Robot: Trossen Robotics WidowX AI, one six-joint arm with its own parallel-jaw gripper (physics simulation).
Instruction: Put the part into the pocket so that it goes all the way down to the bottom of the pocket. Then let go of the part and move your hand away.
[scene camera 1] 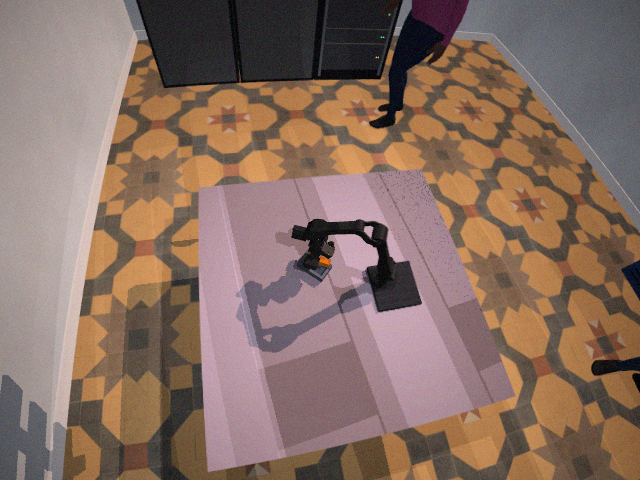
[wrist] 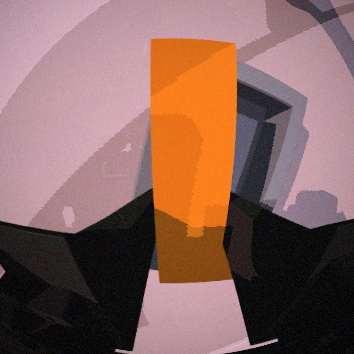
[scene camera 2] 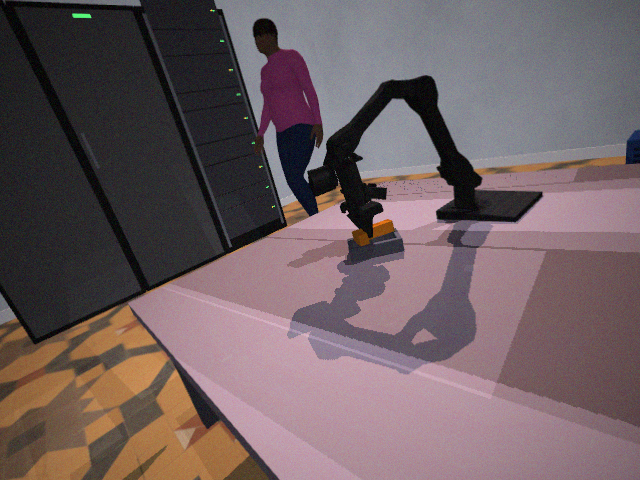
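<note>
The part is an orange block. My gripper is shut on it, one finger on each long side. The pocket is in a grey-blue open-topped box that stands on the table. The block is over the box, its top above the rim. In the wrist view the block is turned relative to the box, and part of the dark pocket shows open on the block's right. The block hides the box's middle, so whether its underside touches the rim cannot be told.
The arm's black base plate stands on the pinkish table, to the right of the box in both scene views. Dark cabinets and a person in a magenta top are beyond the table.
</note>
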